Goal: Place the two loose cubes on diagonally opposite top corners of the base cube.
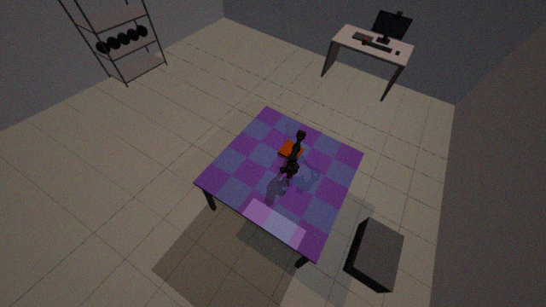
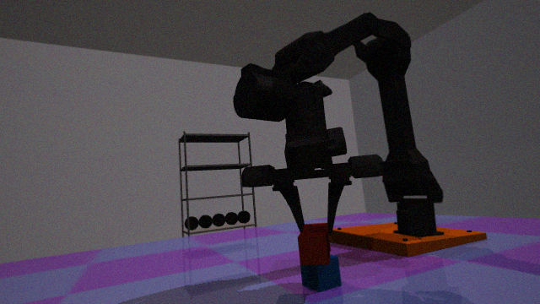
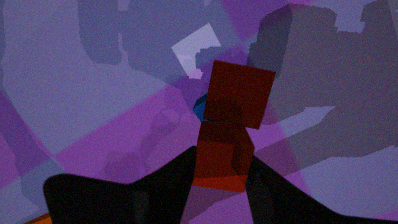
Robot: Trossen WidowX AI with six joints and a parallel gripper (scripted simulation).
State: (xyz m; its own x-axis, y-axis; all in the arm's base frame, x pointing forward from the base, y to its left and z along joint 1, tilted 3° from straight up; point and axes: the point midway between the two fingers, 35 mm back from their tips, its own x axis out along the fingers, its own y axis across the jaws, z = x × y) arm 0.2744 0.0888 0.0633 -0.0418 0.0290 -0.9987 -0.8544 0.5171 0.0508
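My gripper tip is 4 cm above the blue cube, 2 cm to the right of it and 1 cm short of it.
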